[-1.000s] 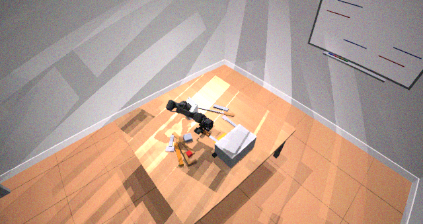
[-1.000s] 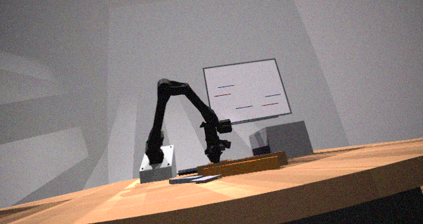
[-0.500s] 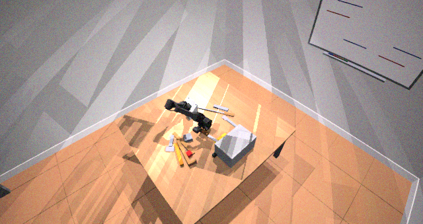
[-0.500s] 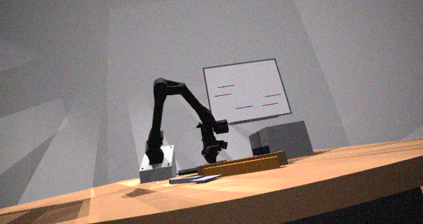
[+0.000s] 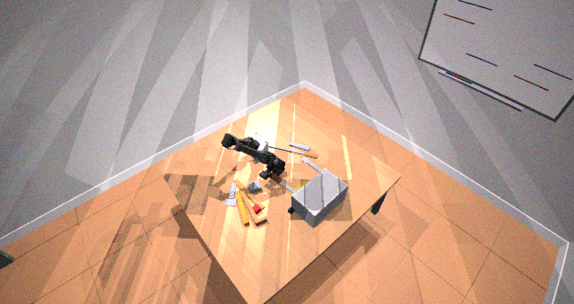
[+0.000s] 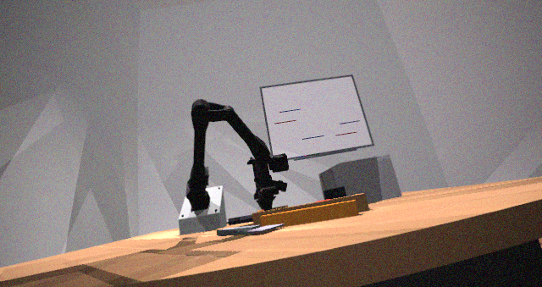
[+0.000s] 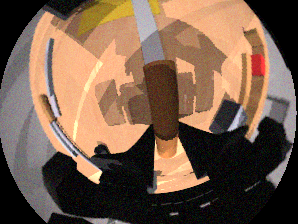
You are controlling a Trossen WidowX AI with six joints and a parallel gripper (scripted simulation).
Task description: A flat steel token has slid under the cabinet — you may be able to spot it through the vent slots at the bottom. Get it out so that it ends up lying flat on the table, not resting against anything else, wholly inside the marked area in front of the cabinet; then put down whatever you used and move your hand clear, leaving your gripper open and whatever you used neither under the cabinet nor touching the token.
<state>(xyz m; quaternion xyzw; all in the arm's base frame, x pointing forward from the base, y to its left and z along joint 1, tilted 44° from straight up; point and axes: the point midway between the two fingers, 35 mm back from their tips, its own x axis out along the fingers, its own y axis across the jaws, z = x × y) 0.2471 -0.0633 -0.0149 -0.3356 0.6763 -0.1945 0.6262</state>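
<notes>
The grey block lies 150 mm to the right of my gripper tip, 10 mm ahead of it and 10 mm above it. The rest, counted from my gripper tip: orange bar: 300 mm to the right, 100 mm ahead, 10 mm above; thin wooden stick: 210 mm to the right, 20 mm ahead; red block: 230 mm to the right, 160 mm ahead, 10 mm above.
</notes>
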